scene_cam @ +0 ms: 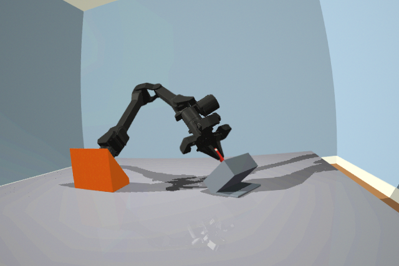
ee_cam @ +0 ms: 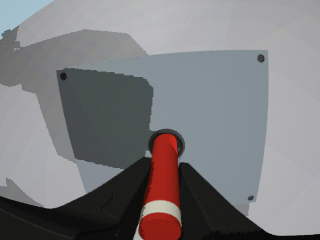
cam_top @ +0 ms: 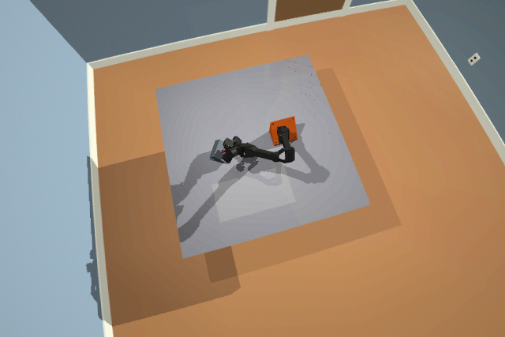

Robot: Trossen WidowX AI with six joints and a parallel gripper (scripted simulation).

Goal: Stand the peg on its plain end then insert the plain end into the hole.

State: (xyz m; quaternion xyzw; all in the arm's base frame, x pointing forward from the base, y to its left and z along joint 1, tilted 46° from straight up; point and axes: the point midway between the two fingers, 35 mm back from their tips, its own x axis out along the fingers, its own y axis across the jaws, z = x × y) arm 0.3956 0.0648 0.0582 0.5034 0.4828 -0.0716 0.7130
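My gripper tip is 50 mm above the grey sloped panel, 30 mm short of it and 20 mm to the left of it. The rest, counted from my gripper tip: red peg: 10 mm to the left, 10 mm behind, 10 mm above.
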